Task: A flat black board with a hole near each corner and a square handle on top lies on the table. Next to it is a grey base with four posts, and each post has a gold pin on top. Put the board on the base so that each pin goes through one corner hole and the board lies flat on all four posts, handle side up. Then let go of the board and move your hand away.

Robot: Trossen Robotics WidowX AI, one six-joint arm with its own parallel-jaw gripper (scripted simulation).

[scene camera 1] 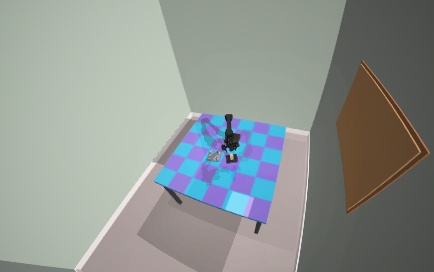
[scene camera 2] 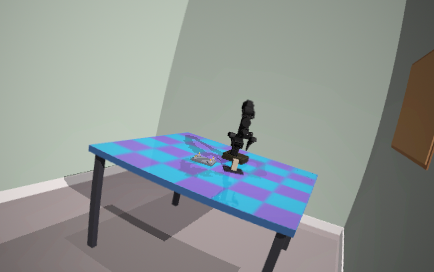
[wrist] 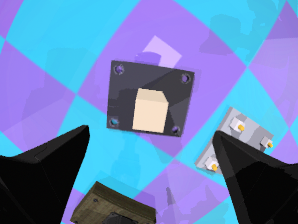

Labels:
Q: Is my gripper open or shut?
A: Open.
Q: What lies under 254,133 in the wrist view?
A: A grey base.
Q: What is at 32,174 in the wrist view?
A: My gripper.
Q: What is my gripper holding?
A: Nothing.

